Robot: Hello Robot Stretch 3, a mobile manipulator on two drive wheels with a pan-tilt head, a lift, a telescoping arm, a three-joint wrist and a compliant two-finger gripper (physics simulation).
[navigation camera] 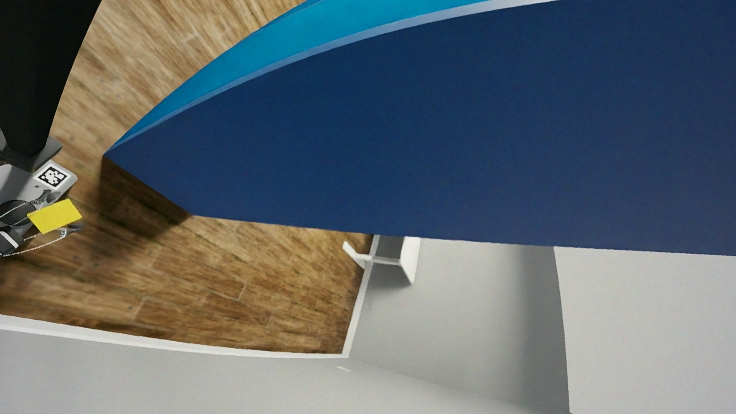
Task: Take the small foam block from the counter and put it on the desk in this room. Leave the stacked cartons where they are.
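Pixels of known places: gripper, between the fingertips: (72, 208); robot's base, origin of its link: (18, 209).
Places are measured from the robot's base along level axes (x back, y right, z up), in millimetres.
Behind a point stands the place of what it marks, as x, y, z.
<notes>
My gripper (58, 213) is at the left edge of the view, below the black arm. It is shut on a small yellow foam block (50, 216) @(-56, -31, 301), which sits between its two fingertips with the wood floor far below. Part of the gripper is cut off by the left edge. The counter and the stacked cartons do not show in this view. I cannot make out a desk for certain.
A large blue cabinet-like body (411, 139) @(-192, -306, 1181) fills the upper middle and right, its near corner to the right of the gripper. A white angular object (409, 260) shows by the grey wall (473, 308) @(-2841, -601, 1468). The wood floor (205, 278) @(-758, -54, 1) meets white baseboards.
</notes>
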